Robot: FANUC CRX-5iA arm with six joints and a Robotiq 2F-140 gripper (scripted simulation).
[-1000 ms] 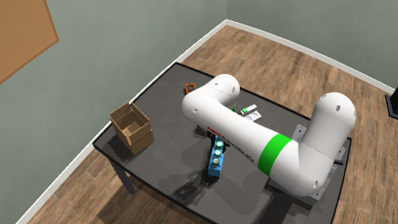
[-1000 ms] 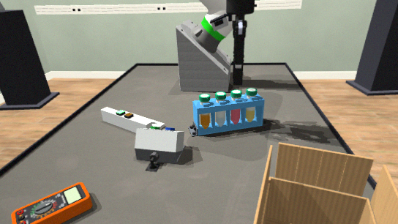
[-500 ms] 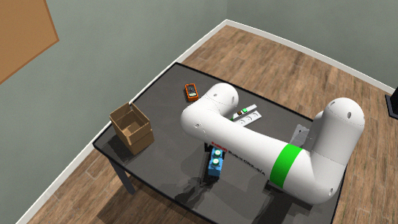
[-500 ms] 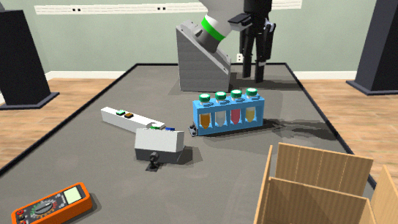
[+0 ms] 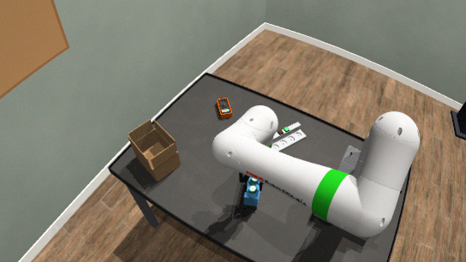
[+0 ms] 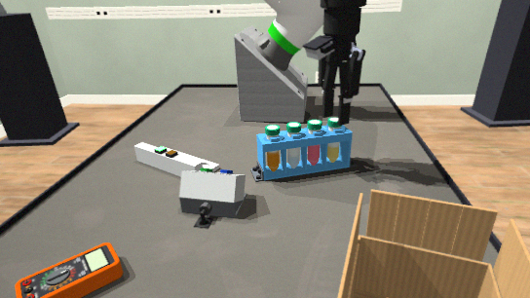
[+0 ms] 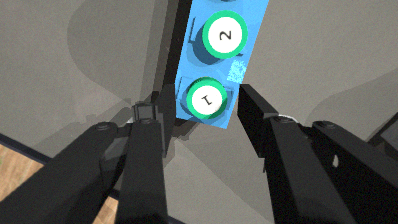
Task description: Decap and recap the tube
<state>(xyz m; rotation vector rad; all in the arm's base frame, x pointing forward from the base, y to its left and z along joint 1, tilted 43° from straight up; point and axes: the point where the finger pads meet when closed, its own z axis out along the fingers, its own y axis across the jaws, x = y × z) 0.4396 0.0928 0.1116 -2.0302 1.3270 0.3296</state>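
My gripper is now 4 cm above the cap 1. The rest, counted from my hand: cap 2 (5 cm to the right, 4 cm below, 1 cm ahead); cap 4 (15 cm to the right, 4 cm below, 4 cm ahead); cap 3 (10 cm to the right, 4 cm below, 2 cm ahead).
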